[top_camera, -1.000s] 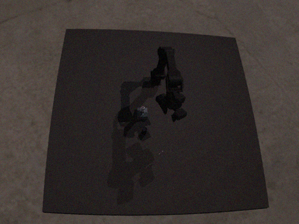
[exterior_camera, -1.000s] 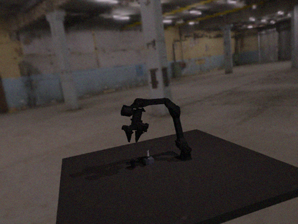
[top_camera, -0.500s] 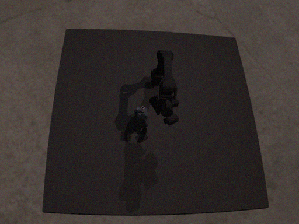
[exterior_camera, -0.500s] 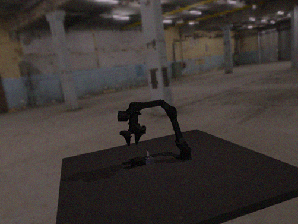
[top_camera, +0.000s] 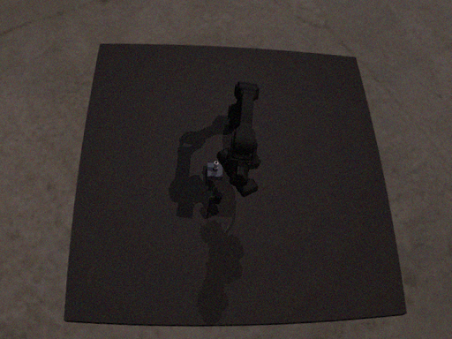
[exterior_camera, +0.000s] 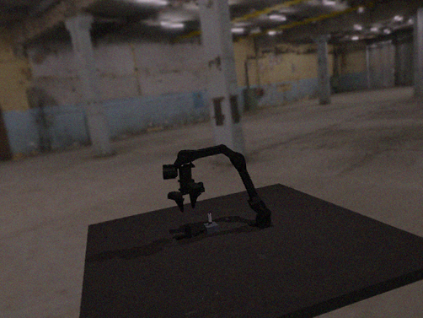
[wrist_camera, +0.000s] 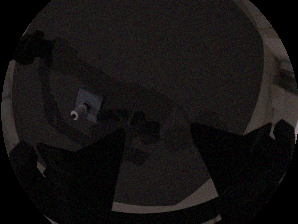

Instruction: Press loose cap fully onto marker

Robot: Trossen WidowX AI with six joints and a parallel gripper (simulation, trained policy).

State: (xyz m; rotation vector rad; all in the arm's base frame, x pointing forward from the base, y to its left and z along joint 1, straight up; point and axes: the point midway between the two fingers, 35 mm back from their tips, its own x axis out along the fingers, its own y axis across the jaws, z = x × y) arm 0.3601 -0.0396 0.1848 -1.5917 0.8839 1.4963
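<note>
My gripper tip is 12 cm above the cap and 5 cm to the left of it. Also, from my gripper tip: holder block 13 cm below, 12 cm behind, 6 cm to the right.
</note>
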